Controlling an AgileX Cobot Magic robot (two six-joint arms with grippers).
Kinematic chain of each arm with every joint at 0, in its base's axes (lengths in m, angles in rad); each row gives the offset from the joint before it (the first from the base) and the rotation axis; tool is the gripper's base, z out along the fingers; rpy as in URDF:
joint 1: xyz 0 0 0.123 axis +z
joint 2: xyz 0 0 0 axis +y
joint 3: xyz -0.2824 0 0.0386 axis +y
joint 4: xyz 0.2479 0 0.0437 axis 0.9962 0 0.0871
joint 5: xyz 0 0 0 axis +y
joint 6: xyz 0.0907 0 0.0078 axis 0.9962 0 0.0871
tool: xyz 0 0 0 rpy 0 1.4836 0
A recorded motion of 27 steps. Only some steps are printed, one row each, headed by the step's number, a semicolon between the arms.
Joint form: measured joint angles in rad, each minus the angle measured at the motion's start. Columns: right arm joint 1, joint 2, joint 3, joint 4, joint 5, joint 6; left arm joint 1, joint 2, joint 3, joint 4, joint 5, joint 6.
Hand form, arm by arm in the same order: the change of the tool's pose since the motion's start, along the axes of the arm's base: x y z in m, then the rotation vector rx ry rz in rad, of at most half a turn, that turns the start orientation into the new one. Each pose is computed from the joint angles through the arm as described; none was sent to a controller.
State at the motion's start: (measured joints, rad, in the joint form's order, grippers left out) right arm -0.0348 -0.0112 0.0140 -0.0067 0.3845 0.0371; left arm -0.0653 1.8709 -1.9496 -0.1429 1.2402 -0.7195
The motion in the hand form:
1: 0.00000 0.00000 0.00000 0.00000 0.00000 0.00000; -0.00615 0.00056 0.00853 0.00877 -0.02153 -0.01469
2: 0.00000 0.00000 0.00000 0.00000 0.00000 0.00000; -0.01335 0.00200 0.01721 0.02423 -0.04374 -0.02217
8: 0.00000 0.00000 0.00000 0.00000 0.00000 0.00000; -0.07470 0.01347 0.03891 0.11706 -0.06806 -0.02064
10: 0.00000 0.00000 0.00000 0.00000 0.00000 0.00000; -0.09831 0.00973 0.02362 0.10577 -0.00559 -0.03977
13: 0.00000 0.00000 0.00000 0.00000 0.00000 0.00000; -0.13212 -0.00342 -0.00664 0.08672 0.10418 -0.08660
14: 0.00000 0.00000 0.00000 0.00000 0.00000 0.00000; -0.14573 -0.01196 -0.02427 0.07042 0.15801 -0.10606
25: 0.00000 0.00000 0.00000 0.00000 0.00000 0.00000; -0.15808 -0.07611 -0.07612 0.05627 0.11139 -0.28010
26: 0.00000 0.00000 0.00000 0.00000 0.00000 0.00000; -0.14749 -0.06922 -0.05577 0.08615 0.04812 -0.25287
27: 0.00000 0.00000 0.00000 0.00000 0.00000 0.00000; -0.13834 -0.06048 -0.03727 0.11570 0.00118 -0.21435
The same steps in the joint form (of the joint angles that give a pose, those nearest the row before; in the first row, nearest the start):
1: 0.0000 0.0000 0.0000 0.0000 0.0000 0.0000; 0.0000 -0.0244 0.0043 0.0019 0.0015 0.0171
2: 0.0000 0.0000 0.0000 0.0000 0.0000 0.0000; 0.0000 -0.0527 0.0129 0.0133 0.0015 0.0284
8: 0.0000 0.0000 0.0000 0.0000 0.0000 0.0000; 0.0000 -0.2795 0.2217 0.1000 0.0015 0.0462
10: 0.0000 0.0000 0.0000 0.0000 0.0000 0.0000; -0.0130 -0.3594 0.3643 0.0852 0.0015 0.0462
13: 0.0000 0.0000 0.0000 0.0000 0.0000 0.0000; -0.0629 -0.4586 0.5729 0.0622 0.0015 0.0338
14: 0.0000 0.0000 0.0000 0.0000 0.0000 0.0000; -0.0962 -0.4915 0.6687 0.0457 -0.0106 0.0163
25: 0.0000 0.0000 0.0000 0.0000 0.0000 0.0000; -0.3418 -0.4726 0.8636 0.0417 -0.2754 -0.0323
26: 0.0000 0.0000 0.0000 0.0000 0.0000 0.0000; -0.3180 -0.4704 0.7869 0.0941 -0.2554 -0.0447
27: 0.0000 0.0000 0.0000 0.0000 0.0000 0.0000; -0.2905 -0.4649 0.7141 0.1429 -0.2280 -0.0609

